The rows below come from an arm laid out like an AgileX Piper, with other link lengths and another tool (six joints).
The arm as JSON. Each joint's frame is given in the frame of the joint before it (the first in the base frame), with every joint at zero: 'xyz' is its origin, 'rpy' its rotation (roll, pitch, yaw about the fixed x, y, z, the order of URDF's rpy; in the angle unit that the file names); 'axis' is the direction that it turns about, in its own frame. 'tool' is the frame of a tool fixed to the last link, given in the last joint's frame.
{
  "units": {
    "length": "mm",
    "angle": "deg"
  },
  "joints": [
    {
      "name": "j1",
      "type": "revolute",
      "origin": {
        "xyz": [
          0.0,
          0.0,
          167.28
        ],
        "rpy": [
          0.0,
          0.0,
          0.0
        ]
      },
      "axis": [
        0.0,
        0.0,
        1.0
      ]
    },
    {
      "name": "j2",
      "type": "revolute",
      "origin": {
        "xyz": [
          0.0,
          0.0,
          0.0
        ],
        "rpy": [
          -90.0,
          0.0,
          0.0
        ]
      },
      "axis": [
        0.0,
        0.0,
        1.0
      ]
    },
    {
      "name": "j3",
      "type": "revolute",
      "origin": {
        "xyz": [
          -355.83,
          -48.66,
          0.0
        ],
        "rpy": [
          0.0,
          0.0,
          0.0
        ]
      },
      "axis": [
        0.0,
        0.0,
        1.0
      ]
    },
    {
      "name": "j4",
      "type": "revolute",
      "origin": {
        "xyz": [
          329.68,
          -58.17,
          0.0
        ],
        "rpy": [
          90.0,
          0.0,
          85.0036
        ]
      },
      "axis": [
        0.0,
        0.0,
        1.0
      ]
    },
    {
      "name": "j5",
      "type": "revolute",
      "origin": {
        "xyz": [
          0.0,
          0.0,
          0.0
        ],
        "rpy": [
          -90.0,
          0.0,
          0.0
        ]
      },
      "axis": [
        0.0,
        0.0,
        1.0
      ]
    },
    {
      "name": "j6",
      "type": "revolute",
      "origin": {
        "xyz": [
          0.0,
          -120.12,
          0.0
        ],
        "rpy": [
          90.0,
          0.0,
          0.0
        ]
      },
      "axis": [
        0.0,
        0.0,
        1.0
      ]
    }
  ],
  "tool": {
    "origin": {
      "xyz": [
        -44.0,
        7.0,
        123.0
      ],
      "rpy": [
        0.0,
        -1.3,
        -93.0
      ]
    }
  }
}
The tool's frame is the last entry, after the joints.
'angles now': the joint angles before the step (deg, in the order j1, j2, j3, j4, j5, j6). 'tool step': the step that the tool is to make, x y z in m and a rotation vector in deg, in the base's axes. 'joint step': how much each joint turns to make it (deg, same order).
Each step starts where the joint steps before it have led.
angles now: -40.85, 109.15, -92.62, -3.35, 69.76, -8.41
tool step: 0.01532, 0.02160, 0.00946, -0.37, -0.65, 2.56
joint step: 2.59, -0.98, 0.00, 0.13, 0.24, -0.01
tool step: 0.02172, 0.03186, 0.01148, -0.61, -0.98, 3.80
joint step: 3.83, -1.15, 0.01, 0.09, 0.00, 0.02
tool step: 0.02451, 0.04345, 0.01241, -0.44, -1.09, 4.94
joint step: 4.93, -1.26, -0.01, 0.22, 0.11, -0.05
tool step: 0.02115, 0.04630, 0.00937, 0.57, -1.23, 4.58
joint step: 4.73, -0.96, 0.00, 1.08, 0.12, 0.00
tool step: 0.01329, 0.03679, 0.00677, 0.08, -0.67, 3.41
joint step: 3.90, -0.70, 0.00, 0.23, 0.13, 0.47
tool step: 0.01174, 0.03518, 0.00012, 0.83, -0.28, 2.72
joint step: 3.55, 0.00, 0.00, 0.71, 0.02, 0.77
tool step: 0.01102, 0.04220, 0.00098, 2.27, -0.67, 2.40
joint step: 3.69, -0.05, 0.00, 2.13, 0.00, 1.08
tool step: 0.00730, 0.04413, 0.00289, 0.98, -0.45, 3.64
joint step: 4.21, -0.26, 0.00, 0.95, 0.00, 0.48
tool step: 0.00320, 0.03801, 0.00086, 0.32, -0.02, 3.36
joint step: 3.82, -0.10, 0.00, 0.22, 0.10, 0.45
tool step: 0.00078, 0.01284, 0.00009, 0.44, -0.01, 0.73
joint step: 1.21, 0.01, 0.00, 0.33, 0.01, 0.46
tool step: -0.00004, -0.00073, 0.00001, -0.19, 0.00, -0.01
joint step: 0.00, -0.01, 0.00, -0.20, -0.01, 0.04
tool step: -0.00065, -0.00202, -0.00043, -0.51, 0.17, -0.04
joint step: 0.01, 0.00, 0.00, -0.55, 0.12, 0.11
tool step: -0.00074, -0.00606, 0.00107, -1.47, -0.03, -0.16
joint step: -0.01, -0.15, 0.01, -1.55, 0.00, 0.32
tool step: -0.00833, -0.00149, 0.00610, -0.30, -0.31, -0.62
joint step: 0.00, -1.64, 1.31, -0.44, 0.00, 0.69
